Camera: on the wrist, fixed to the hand. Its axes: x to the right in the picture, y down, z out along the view.
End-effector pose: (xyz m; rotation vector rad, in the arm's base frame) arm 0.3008 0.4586 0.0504 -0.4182 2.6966 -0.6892
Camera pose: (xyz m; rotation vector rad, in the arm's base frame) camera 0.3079 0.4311 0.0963 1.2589 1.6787 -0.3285
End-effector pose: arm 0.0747 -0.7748 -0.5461 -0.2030 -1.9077 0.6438
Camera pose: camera 0.1067 -0.8098 -0.5202 -1.5141 -1.7549 2.0384
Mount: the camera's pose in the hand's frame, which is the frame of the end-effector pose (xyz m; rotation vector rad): -0.0075 -0.0477 -0.0242 0.2609 -0.4549 1.5355
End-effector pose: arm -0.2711 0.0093 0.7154 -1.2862 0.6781 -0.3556
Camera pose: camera -0.2864 -0.0171 0.7599 -0.3031 0.9754 1.0383
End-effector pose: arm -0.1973 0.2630 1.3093 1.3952 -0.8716 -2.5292
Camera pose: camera -0.1658 0.2949 1.2792 -0.1036 -1.5096 -1.4328
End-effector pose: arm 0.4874 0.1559 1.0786 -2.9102 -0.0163 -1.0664
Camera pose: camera 0.4649 0.2025 1.0939 -1.8505 1.5377 -0.0798
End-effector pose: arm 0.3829 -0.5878 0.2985 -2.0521 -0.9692 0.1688
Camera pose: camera 0.3607 -0.5917 0.3476 -2.0762 0.5909 1.4787
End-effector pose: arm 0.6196 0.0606 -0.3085 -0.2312 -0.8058 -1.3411
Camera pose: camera 0.5848 0.0403 -0.3444 -0.7634 -0.8284 0.2771
